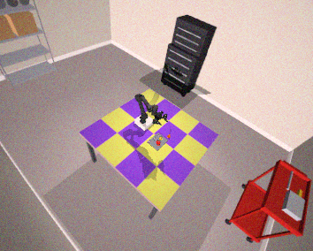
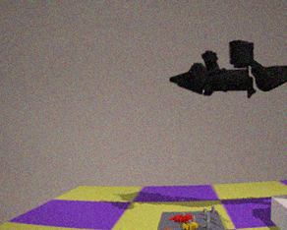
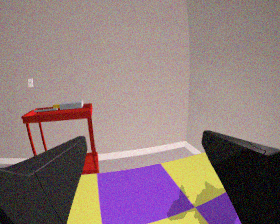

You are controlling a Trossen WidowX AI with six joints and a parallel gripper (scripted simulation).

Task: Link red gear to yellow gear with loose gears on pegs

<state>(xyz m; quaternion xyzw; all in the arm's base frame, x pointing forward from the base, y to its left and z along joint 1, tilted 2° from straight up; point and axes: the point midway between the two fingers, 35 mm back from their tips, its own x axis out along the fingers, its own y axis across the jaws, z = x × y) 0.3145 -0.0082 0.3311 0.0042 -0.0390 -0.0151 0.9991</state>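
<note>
Now: gripper tip 38 cm above the orange gear, 18 cm to the right of it and 2 cm past it. Also, from my gripper tip: red arrow 39 cm below, 2 cm to the right, 1 cm ahead; red gear 38 cm below, 2 cm behind; yellow gear 38 cm below, 6 cm to the left, 5 cm behind.
</note>
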